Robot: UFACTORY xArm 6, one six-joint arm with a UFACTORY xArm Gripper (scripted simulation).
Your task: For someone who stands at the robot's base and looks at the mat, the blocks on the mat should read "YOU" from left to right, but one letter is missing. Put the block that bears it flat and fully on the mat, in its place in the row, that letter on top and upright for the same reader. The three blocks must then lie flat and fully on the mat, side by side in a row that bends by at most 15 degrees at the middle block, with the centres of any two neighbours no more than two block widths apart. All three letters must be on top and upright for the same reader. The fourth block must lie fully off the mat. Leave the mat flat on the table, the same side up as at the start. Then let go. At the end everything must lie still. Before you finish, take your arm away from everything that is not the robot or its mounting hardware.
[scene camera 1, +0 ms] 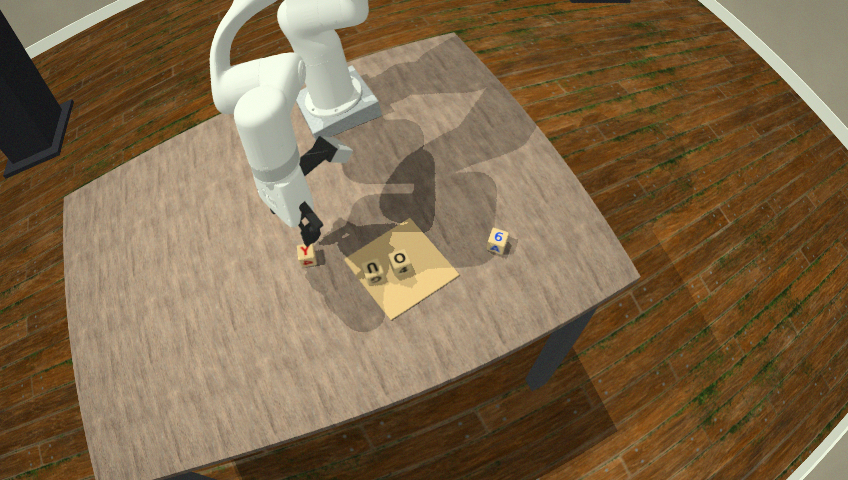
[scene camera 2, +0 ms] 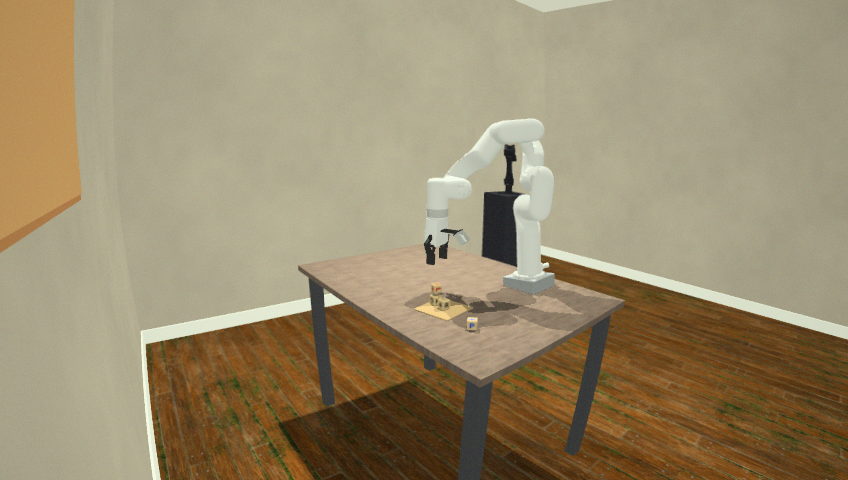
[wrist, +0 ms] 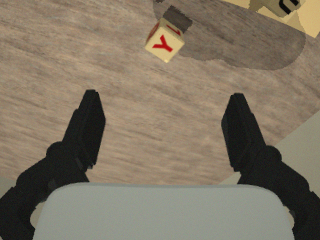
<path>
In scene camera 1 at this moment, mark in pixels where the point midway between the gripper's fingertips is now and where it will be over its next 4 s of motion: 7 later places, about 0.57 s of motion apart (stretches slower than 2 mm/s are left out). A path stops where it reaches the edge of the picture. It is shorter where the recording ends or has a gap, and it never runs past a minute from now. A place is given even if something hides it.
My gripper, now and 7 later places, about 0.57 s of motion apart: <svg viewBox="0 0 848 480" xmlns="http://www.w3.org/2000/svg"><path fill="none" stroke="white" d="M295 223L296 227L298 230L298 232L301 238L303 244L304 247L304 250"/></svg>
</path>
